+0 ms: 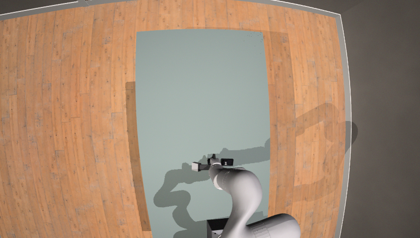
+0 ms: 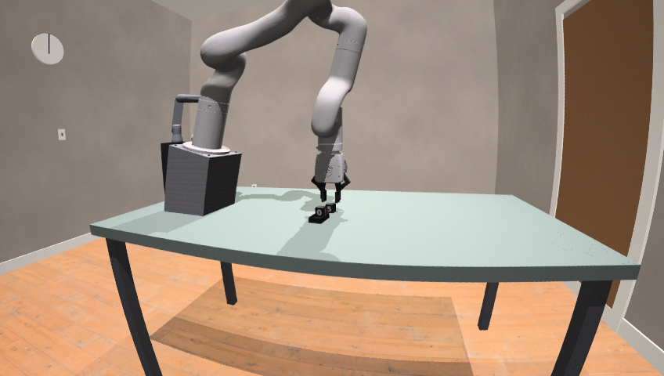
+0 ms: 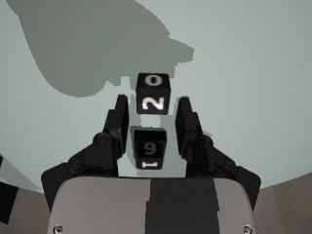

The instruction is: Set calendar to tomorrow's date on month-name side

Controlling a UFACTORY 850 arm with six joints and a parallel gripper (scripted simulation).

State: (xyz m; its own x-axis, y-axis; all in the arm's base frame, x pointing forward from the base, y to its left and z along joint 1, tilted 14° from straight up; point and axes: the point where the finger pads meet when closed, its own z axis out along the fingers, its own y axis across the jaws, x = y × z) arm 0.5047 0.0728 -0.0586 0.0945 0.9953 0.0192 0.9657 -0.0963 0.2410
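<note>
Right now my hand is 40 mm above the black cube. Also, from my hand: black tray: 110 mm to the right, 50 mm below, 10 mm behind.
</note>
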